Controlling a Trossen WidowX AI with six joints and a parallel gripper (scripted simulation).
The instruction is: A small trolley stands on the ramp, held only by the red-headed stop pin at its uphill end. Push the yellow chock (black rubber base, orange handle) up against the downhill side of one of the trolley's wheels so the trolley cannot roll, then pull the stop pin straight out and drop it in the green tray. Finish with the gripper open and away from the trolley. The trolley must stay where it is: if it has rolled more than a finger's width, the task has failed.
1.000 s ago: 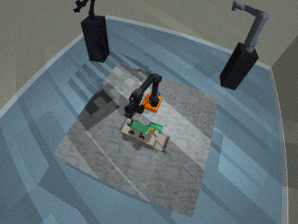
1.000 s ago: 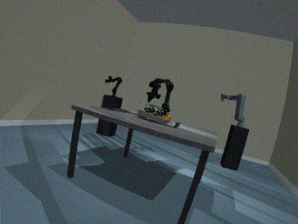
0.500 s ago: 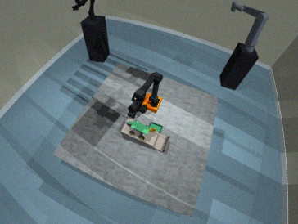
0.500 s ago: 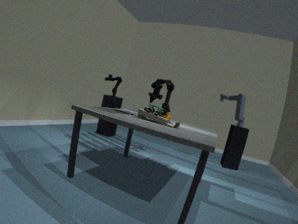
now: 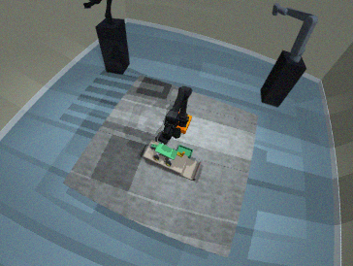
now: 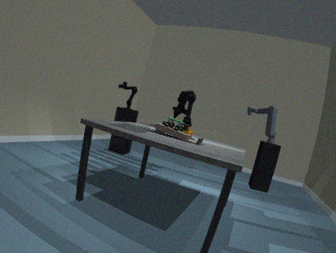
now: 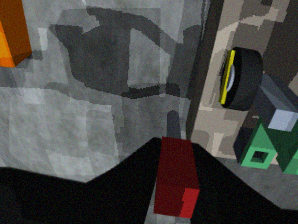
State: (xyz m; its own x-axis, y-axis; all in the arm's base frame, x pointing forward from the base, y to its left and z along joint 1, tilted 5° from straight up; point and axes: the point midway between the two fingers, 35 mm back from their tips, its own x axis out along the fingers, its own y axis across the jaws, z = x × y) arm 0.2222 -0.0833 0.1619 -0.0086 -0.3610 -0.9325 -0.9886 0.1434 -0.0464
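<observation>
Right now my gripper tip is 17 cm to the right of the green tray and 17 cm above it. From my gripper tip the other things lie so: beige ramp: 11 cm ahead, 4 cm to the left, 12 cm below; then stop pin: right at my gripper tip; then green trolley: 11 cm ahead, 4 cm to the left, 6 cm below.
</observation>
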